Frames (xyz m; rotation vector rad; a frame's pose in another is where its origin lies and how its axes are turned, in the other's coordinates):
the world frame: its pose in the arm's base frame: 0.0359 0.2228 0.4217 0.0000 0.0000 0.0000
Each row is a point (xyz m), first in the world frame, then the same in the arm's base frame.
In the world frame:
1: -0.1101 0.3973 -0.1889
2: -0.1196 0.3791 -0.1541
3: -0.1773 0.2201 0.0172
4: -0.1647 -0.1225 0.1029
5: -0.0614 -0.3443 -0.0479
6: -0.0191 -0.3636 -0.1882
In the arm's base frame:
1: -0.0742 0.6201 0.2328
2: -0.0837 0.6019 0.2676
3: -0.1414 0.4429 0.4389
4: -0.1288 0.1003 0.5246
5: -0.0255 -0.1215 0.3738
6: 0.0168 -0.1408 0.2335

